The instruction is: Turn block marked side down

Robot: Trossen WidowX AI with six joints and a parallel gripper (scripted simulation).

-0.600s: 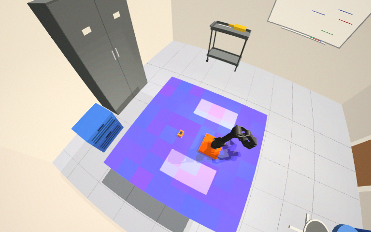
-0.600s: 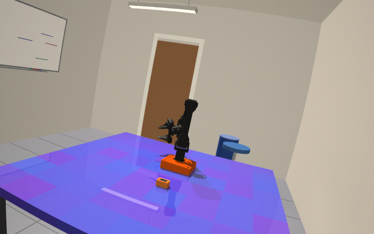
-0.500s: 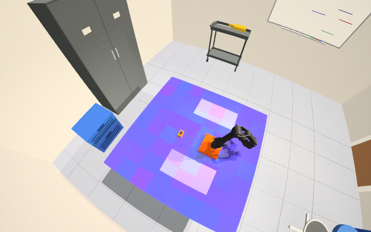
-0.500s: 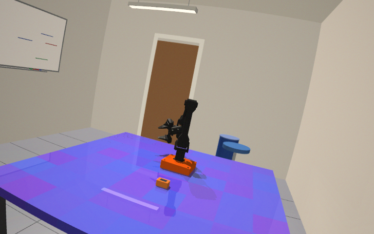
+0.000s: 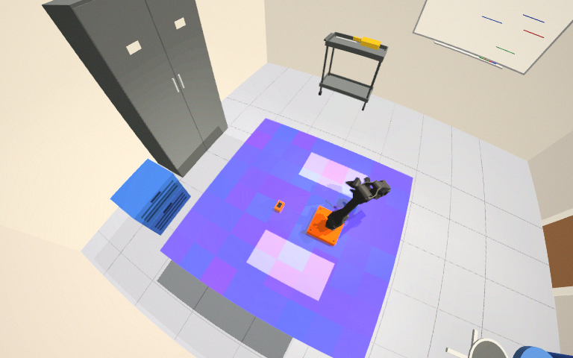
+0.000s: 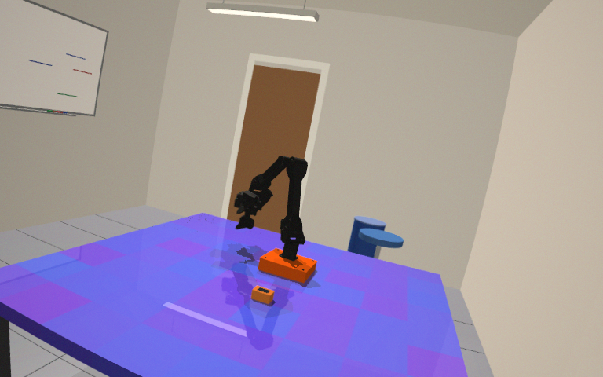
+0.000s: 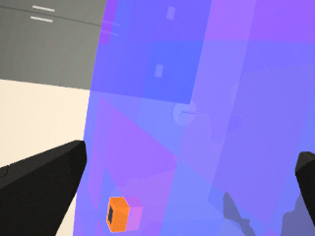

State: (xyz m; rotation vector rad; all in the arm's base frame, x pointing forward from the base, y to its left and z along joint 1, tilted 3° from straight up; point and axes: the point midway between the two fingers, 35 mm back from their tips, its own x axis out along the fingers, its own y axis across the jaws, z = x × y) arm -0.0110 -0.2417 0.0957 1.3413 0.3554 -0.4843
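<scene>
Now: gripper tip 330 mm short of the block, 280 mm to the right of it and 110 mm above it.
</scene>
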